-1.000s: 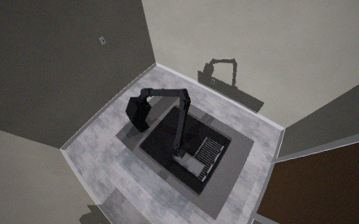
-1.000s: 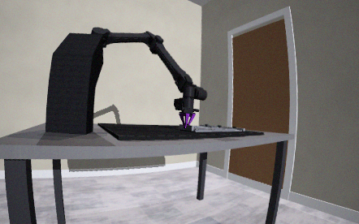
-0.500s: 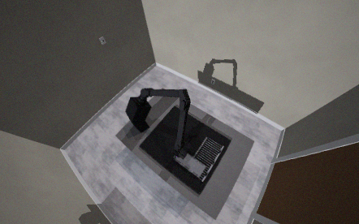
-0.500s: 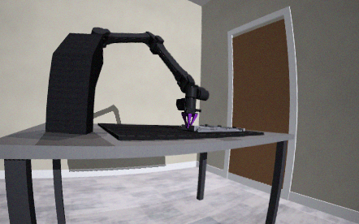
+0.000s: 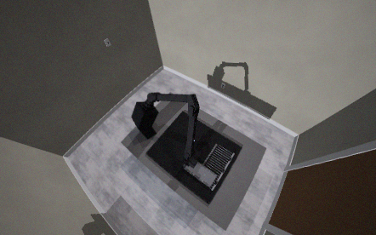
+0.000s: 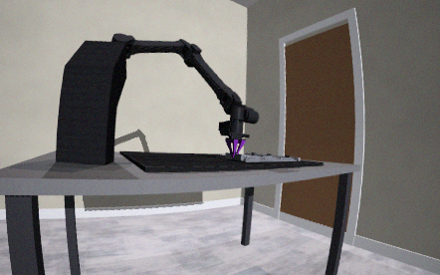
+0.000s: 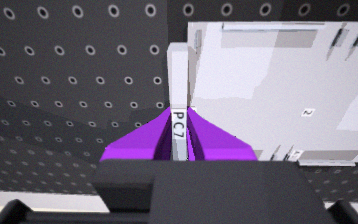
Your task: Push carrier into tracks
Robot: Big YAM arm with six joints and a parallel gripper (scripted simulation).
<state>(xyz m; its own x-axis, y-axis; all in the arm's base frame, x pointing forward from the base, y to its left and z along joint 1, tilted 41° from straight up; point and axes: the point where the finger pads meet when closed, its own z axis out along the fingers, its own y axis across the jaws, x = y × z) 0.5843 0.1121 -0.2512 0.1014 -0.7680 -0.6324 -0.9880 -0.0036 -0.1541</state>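
The carrier PC7 is 16 cm ahead of my hand, 2 cm to the left of it and 1 cm below it.
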